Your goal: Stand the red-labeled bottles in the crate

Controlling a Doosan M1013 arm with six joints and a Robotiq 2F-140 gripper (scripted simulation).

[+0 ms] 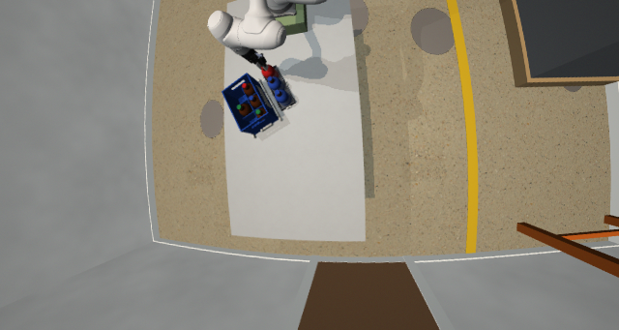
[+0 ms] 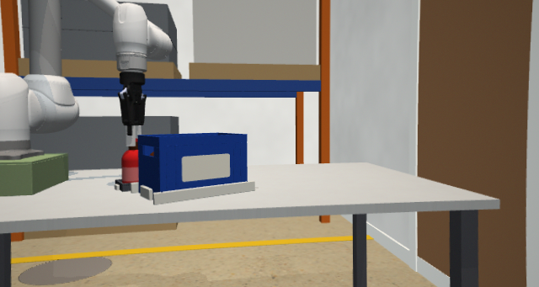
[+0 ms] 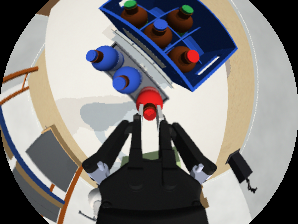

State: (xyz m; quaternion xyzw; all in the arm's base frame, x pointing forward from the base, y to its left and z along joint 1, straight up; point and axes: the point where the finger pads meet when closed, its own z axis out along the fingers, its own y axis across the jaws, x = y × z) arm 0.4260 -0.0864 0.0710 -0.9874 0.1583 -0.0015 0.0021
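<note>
The red-labeled bottle is 9 cm below my hand. Round my hand: blue crate (19 cm ahead, 10 cm to the right, 9 cm below).
</note>
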